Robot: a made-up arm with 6 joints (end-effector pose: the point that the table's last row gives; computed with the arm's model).
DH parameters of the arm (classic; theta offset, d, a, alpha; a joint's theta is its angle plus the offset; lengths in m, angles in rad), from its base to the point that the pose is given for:
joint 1: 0 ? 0 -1.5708
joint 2: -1.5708 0 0.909 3.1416
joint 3: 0 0 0 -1.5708
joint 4: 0 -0.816 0 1.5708
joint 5: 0 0.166 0 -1.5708
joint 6: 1.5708 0 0 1.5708
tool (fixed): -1.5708 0 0 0
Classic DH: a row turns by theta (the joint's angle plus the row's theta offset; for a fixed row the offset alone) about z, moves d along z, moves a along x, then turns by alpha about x.
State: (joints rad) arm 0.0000 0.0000 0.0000 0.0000 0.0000 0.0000
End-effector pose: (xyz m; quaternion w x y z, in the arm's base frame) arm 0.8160 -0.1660 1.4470 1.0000 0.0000 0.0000 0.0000
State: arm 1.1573 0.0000 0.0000 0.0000 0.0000 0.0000
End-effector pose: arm 0.4799 0.6805 1.4470 0.8372 0.0000 0.0000 0.5469
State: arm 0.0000 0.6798 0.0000 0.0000 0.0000 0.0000
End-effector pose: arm 1.2060 -0.1660 0.7320 0.9428 0.0000 0.3334 0.0000
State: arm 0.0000 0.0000 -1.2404 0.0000 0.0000 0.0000
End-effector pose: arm 0.2647 -0.1660 0.6751 0.8138 0.0000 0.5812 0.0000
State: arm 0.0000 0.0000 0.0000 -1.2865 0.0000 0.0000
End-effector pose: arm 0.8160 -0.0466 1.2877 0.8002 0.5998 0.0000 0.0000
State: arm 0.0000 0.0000 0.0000 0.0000 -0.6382 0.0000
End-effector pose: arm 0.8160 -0.1660 1.4470 0.9495 0.0000 0.3137 0.0000
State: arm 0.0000 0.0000 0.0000 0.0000 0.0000 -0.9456
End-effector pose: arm 0.8160 -0.1660 1.4470 0.8903 0.4554 0.0000 0.0000
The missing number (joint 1, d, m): 0.538
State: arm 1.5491 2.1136 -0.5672 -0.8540 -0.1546 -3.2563
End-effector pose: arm 0.1089 -0.0106 -0.1823 0.5171 0.4056 -0.2266 -0.7189
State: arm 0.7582 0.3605 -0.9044 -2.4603 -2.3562 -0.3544
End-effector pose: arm 0.2502 0.4145 0.5790 0.3615 -0.5736 -0.6652 -0.3127
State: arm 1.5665 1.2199 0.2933 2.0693 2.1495 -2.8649
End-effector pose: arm -0.0731 1.4606 0.2856 0.2279 0.2811 -0.8640 -0.3502
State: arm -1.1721 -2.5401 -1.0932 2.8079 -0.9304 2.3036
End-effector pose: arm -0.0369 0.4917 0.6050 0.4528 -0.2059 -0.8459 0.1928
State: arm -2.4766 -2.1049 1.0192 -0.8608 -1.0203 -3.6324
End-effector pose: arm 1.1892 1.0700 0.2154 0.6673 0.6753 -0.2809 0.1405
